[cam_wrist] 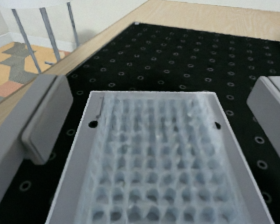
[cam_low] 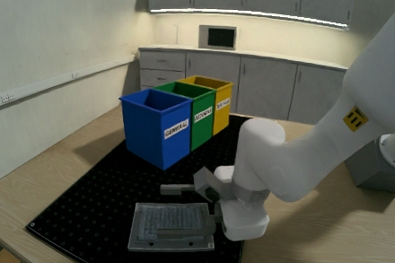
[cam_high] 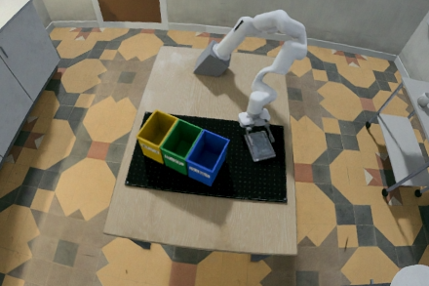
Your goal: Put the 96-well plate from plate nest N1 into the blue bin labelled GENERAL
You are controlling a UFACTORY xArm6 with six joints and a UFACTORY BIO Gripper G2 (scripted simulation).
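Right now the clear 96-well plate is 4 cm below my hand. Round my hand: green bin: 37 cm to the right, 16 cm ahead, 3 cm above; grey plate nest N1: 5 cm below; blue general bin: 24 cm to the right, 18 cm ahead, 3 cm above.
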